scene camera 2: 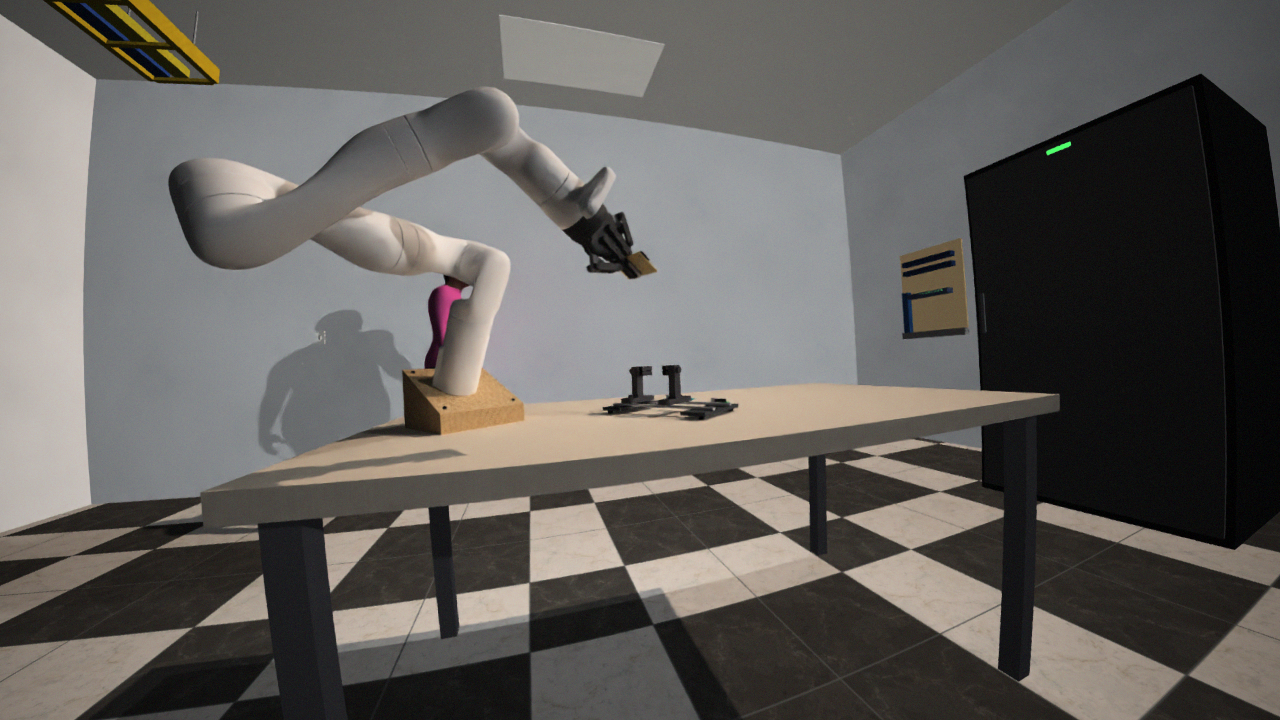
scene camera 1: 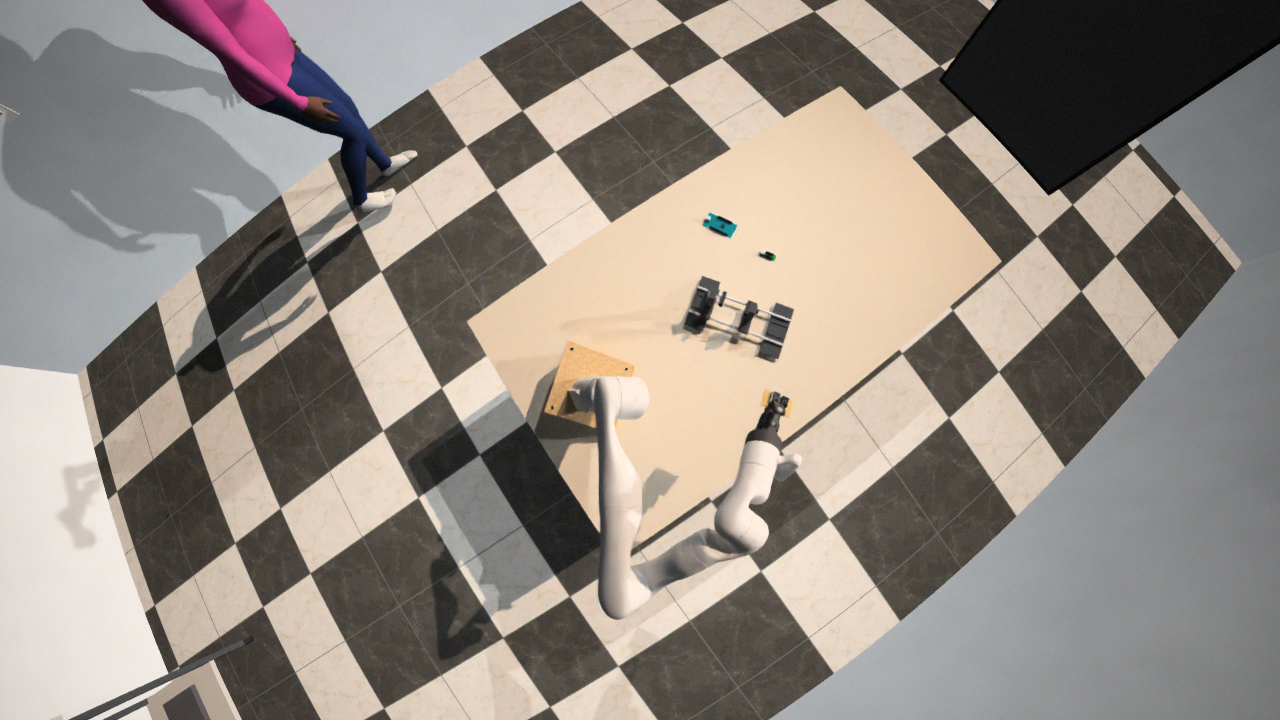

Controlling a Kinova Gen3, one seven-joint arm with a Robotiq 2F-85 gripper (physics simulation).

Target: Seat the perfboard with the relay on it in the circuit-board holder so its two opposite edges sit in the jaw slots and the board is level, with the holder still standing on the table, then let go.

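Seen in the pictures: gripper, between the fingertips: (scene camera 2: 638, 274) (scene camera 1: 775, 393); arm's base, origin of its link: (scene camera 2: 456, 386) (scene camera 1: 587, 392).
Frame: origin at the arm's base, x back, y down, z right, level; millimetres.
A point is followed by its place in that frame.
The perfboard (scene camera 1: 766, 395) @[x -364, y -203, z 256 mm] (scene camera 2: 644, 263) @[x -388, y -205, z 304 mm] is a small yellow-brown plate, tilted and in the air. My gripper (scene camera 1: 776, 402) @[x -386, y -196, z 265 mm] (scene camera 2: 630, 265) @[x -386, y -196, z 265 mm] is shut on it, pointing obliquely downward. The relay cannot be made out. The circuit-board holder (scene camera 1: 706, 305) @[x -426, y 47, z -47 mm] (scene camera 2: 674, 383) @[x -511, y 19, z 57 mm] stands on the table (scene camera 1: 850, 179) @[x -1124, y 91, z -179 mm] (scene camera 2: 859, 407) @[x -904, y 91, z 221 mm], with black feet, two metal rods and upright jaws. In the scene camera 1 view the board appears below and right of the holder, near the table's edge. In the scene camera 2 view it is well above the holder, apart from it. The jaw slots are too small to see.
A teal part (scene camera 1: 720, 225) @[x -626, y 90, z -260 mm] and a small green-and-black part (scene camera 1: 768, 257) @[x -692, y 84, z -86 mm] lie beyond the holder. The arm's wooden base block (scene camera 1: 590, 358) @[x -57, y -10, z -76 mm] (scene camera 2: 483, 413) @[x -70, y 60, z 65 mm] stands on the table. A person in pink (scene camera 1: 255, 53) (scene camera 2: 437, 322) and a black cabinet (scene camera 1: 1074, 98) (scene camera 2: 1100, 313) are beyond the table.
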